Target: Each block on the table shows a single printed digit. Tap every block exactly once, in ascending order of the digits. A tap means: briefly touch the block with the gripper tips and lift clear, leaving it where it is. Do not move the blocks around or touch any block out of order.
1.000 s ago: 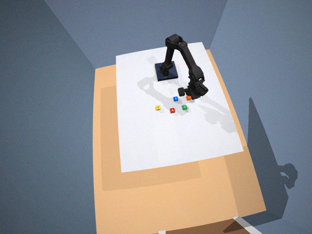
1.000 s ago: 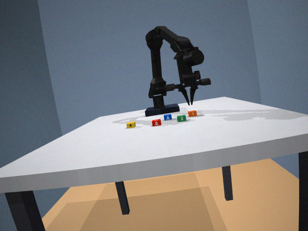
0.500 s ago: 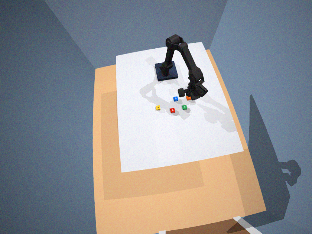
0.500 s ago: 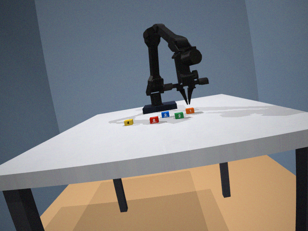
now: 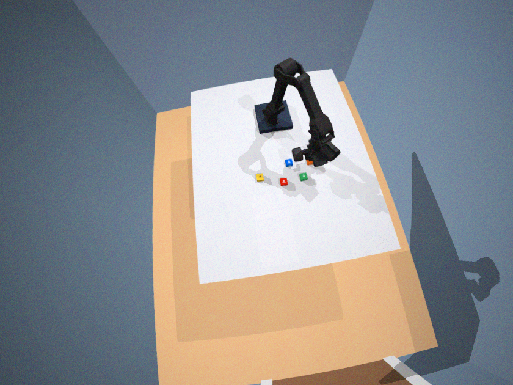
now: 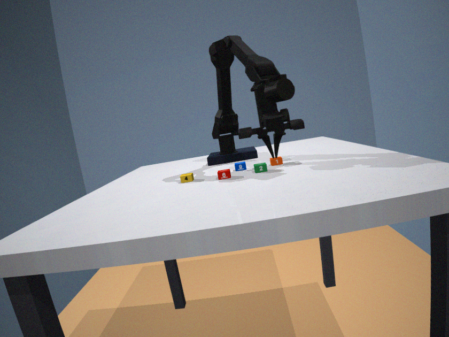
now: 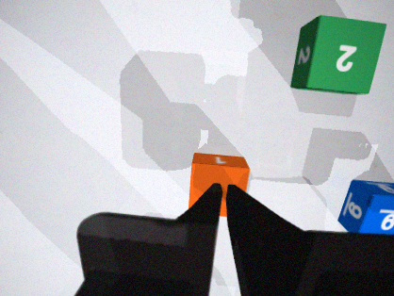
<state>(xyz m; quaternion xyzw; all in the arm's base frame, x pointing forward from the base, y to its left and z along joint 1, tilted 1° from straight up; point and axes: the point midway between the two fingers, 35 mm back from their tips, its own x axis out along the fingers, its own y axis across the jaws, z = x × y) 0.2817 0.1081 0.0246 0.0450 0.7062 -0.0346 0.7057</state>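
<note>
My gripper tip is 1 cm above the orange block 1. From my gripper tip the other things lie so: red block 6: 7 cm ahead, 16 cm to the right, 1 cm below; then green block 2: 7 cm ahead, 6 cm to the right, 1 cm below; then blue block 9: 2 cm behind, 10 cm to the right, 1 cm below.
</note>
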